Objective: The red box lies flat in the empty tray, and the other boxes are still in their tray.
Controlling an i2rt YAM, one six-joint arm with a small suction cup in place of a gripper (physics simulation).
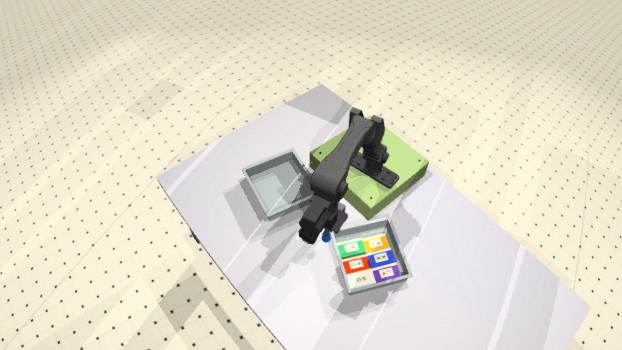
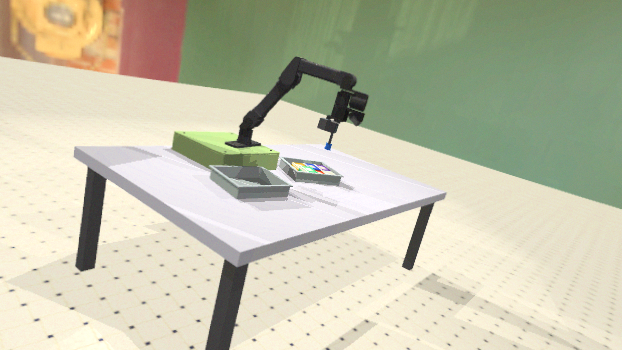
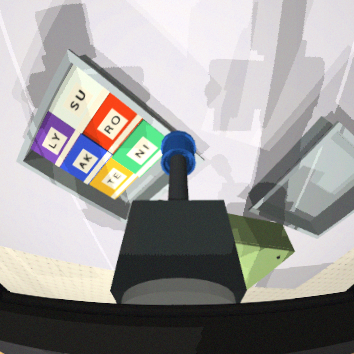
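Pixels of known places: hand, its tool point: (image 1: 326, 238) (image 2: 327, 149) (image 3: 177, 146); arm's base, origin of its link: (image 1: 373, 170) (image 2: 243, 144).
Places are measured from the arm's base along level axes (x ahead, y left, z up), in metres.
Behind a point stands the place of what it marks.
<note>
The red box (image 1: 355, 264) {x 0.337, y 0.164, z -0.048 m} (image 3: 111, 123) {x 0.336, y 0.165, z -0.049 m}, labelled RO, lies flat in the box tray (image 1: 406, 264) {x 0.237, y 0.306, z -0.037 m} (image 2: 315, 177) {x 0.347, y 0.102, z -0.057 m} (image 3: 45, 103) {x 0.368, y 0.257, z -0.036 m}. With it lie the green box (image 1: 351, 248) {x 0.302, y 0.120, z -0.036 m} (image 3: 143, 149) {x 0.301, y 0.114, z -0.036 m}, the yellow box (image 1: 376, 243) {x 0.227, y 0.175, z -0.048 m} (image 3: 113, 178) {x 0.228, y 0.172, z -0.047 m}, the blue box (image 1: 381, 258) {x 0.266, y 0.222, z -0.045 m} (image 3: 85, 159) {x 0.268, y 0.217, z -0.045 m}, the white box (image 1: 361, 280) {x 0.374, y 0.216, z -0.046 m} (image 3: 76, 98) {x 0.373, y 0.213, z -0.046 m} and the purple box (image 1: 386, 273) {x 0.302, y 0.268, z -0.046 m} (image 3: 54, 140) {x 0.301, y 0.265, z -0.046 m}. The other tray (image 1: 270, 181) {x 0.240, y -0.310, z -0.083 m} (image 2: 260, 191) {x 0.324, y -0.314, z -0.059 m} (image 3: 320, 185) {x 0.222, y -0.276, z -0.083 m} is empty. My gripper, a blue suction cup (image 1: 326, 237) {x 0.383, y 0.069, z 0.091 m} (image 2: 328, 146) (image 3: 178, 145), is open, holds nothing and hangs above the table beside the box tray.
The arm stands on a green block (image 1: 400, 150) {x -0.157, y 0.030, z -0.001 m} (image 2: 200, 150) {x -0.058, y -0.215, z -0.029 m} (image 3: 260, 260) {x 0.041, y -0.168, z 0.000 m}, behind the gap between the trays. The grey-white table (image 1: 450, 260) {x 0.099, y 0.429, z -0.086 m} (image 2: 150, 190) {x 0.096, y -0.605, z -0.086 m} carries the block and both trays. Shadows of the arm fall across the table.
</note>
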